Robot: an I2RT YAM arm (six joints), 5 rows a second.
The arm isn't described. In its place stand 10 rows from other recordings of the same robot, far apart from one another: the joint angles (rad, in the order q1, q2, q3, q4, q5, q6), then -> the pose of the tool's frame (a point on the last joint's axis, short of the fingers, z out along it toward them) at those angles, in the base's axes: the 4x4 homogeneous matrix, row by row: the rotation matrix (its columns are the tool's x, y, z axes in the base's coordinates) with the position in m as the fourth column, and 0 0 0 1 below.
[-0.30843 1.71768 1.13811 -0.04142 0.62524 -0.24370] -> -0.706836 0.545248 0.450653 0.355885; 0.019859 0.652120 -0.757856 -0.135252; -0.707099 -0.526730 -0.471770 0.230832; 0 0 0 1
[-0.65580 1.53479 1.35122 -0.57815 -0.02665 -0.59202] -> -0.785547 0.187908 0.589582 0.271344; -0.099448 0.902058 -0.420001 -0.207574; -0.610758 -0.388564 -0.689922 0.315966; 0 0 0 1
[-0.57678 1.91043 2.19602 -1.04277 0.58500 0.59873] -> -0.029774 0.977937 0.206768 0.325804; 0.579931 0.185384 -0.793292 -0.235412; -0.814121 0.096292 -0.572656 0.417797; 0 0 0 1
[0.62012 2.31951 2.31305 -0.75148 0.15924 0.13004] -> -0.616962 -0.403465 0.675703 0.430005; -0.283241 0.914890 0.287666 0.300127; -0.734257 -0.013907 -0.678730 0.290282; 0 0 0 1
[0.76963 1.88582 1.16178 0.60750 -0.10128 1.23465] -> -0.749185 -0.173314 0.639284 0.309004; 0.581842 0.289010 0.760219 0.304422; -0.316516 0.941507 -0.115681 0.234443; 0 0 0 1
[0.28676 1.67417 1.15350 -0.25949 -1.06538 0.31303] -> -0.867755 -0.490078 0.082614 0.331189; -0.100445 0.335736 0.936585 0.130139; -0.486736 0.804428 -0.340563 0.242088; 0 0 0 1
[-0.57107 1.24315 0.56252 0.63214 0.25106 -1.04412] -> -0.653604 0.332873 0.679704 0.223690; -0.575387 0.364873 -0.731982 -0.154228; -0.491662 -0.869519 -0.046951 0.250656; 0 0 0 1
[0.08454 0.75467 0.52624 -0.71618 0.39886 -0.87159] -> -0.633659 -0.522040 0.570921 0.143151; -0.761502 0.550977 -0.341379 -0.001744; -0.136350 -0.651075 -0.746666 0.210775; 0 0 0 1
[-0.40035 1.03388 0.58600 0.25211 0.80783 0.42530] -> 0.217337 0.914010 0.342565 0.200405; 0.217635 0.296743 -0.929827 -0.112753; -0.951525 0.276640 -0.134428 0.269158; 0 0 0 1
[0.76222 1.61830 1.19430 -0.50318 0.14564 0.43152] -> -0.784966 -0.321373 0.529668 0.253881; -0.177266 0.935701 0.305024 0.235234; -0.593637 0.145541 -0.791462 0.243725; 0 0 0 1
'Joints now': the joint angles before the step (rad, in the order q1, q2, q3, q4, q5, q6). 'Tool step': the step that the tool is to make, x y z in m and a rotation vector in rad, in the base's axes. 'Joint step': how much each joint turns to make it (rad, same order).
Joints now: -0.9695 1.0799 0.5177 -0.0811 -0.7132 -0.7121
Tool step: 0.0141 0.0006 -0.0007 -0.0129 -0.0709 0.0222
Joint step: 0.0532 0.0351 -0.0222 0.1602 -0.0021 0.0776
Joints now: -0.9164 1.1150 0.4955 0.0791 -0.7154 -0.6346
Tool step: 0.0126 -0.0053 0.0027 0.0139 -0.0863 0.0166
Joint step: 0.0255 0.0580 0.0001 0.1645 -0.0280 0.0961
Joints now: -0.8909 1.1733 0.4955 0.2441 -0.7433 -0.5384
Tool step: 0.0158 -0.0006 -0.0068 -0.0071 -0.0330 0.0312
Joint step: 0.0488 0.0783 -0.0049 0.1335 0.0080 0.0350
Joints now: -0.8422 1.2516 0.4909 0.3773 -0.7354 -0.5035
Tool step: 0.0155 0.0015 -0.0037 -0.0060 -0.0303 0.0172
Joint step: 0.0511 0.0649 0.0040 0.1114 0.0255 0.0383
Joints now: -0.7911 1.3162 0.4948 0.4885 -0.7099 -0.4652
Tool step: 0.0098 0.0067 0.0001 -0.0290 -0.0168 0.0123
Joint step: 0.0483 0.0169 -0.0023 0.0534 0.0371 0.0031
